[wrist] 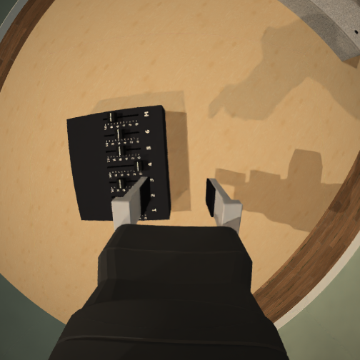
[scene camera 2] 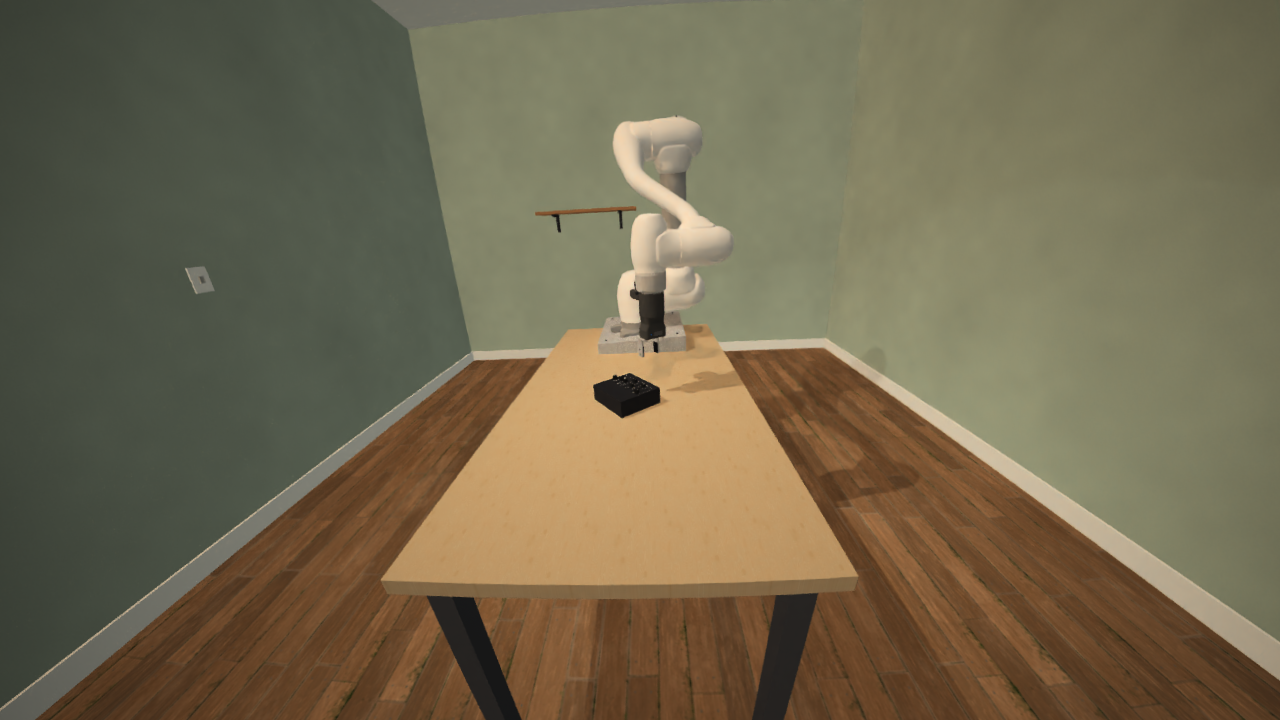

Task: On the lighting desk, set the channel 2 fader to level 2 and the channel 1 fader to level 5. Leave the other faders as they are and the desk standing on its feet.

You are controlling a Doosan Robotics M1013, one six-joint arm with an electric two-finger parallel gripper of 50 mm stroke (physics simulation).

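Pixels of known places: gripper, fingertip midpoint: [scene camera 2: 649, 354]; arm's base at its link origin: [scene camera 2: 638, 329].
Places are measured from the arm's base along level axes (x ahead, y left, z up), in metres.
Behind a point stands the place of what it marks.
Note:
The black lighting desk [scene camera 2: 617, 397] @(z -0.013, x 0.676, y -0.123 m) [wrist: 92, 165] rests flat on the table. In the wrist view it lies left of centre, turned sideways, with label M at the top and 1 at the bottom. The channel 3 fader knob [wrist: 120, 184] stands mid-slot; the channel 4 knob [wrist: 139, 166] is at the low end of its slot. The channel 1 and channel 2 knobs are hidden behind the left finger. My gripper [scene camera 2: 648, 350] @(z 0.075, x 0.564, y -0.013 m) [wrist: 177, 189] is open and empty. In the wrist view its left finger overlaps the desk's lower right part; in the scene view it hangs beyond the desk, towards the robot base.
The grey robot base plate [scene camera 2: 617, 343] @(z -0.019, x 0.138, y -0.106 m) [wrist: 327, 30] is at the far end of the wooden table [scene camera 2: 626, 510] @(z -0.067, x 1.067, y -0.123 m) [wrist: 210, 30]. Shadows of the arm fall on the table beside the desk. A wall shelf [scene camera 2: 586, 211] hangs behind, left of the arm.

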